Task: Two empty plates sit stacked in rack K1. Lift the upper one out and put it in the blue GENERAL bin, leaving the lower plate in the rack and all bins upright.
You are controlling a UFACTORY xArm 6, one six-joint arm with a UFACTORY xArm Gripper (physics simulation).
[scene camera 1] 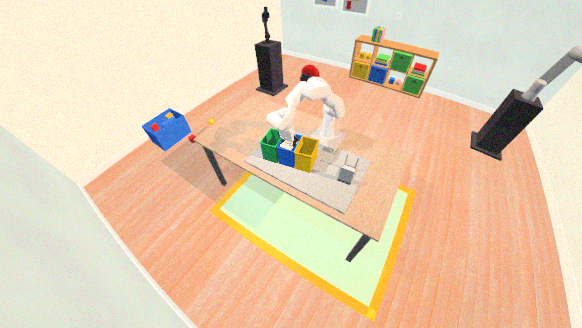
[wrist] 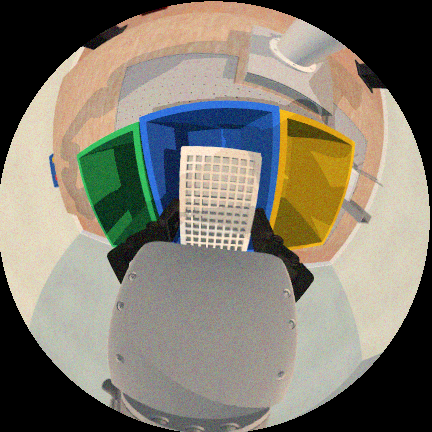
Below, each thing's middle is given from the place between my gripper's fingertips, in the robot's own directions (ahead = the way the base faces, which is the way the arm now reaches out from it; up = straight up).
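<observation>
The blue bin (wrist: 246,125) is 20 mm behind my hand, 10 mm to the right of it and 90 mm below it. Counting from my hand again, I find the yellow bin (wrist: 314,165) 120 mm to the left, 50 mm behind and 90 mm below, while the green bin (wrist: 113,172) is 140 mm to the right, 10 mm ahead and 90 mm below.
</observation>
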